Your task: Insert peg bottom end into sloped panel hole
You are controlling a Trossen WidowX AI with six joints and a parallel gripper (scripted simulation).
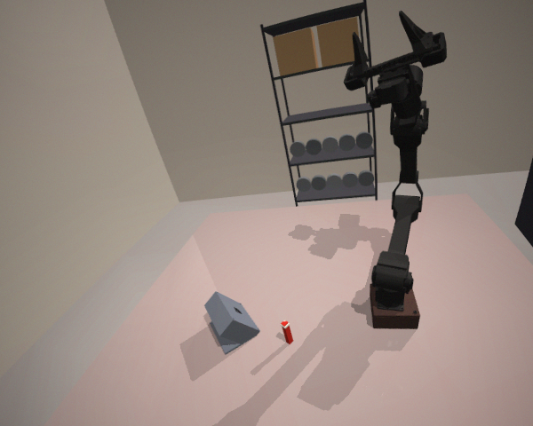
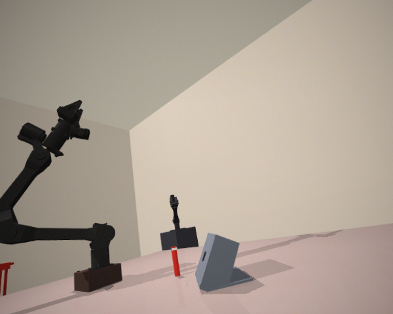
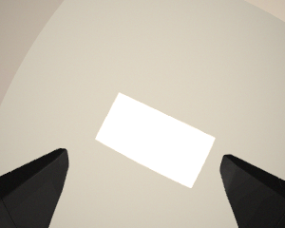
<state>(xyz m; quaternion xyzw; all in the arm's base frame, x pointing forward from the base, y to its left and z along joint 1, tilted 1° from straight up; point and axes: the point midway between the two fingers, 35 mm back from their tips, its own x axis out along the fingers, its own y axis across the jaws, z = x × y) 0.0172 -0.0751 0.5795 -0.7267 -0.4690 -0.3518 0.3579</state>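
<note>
The red peg is 22 cm ahead of my gripper tip, 19 cm to the left of it and 61 cm below it. Also, from my gripper tip: sloped grey panel (39 cm ahead, 18 cm to the left, 62 cm below).
</note>
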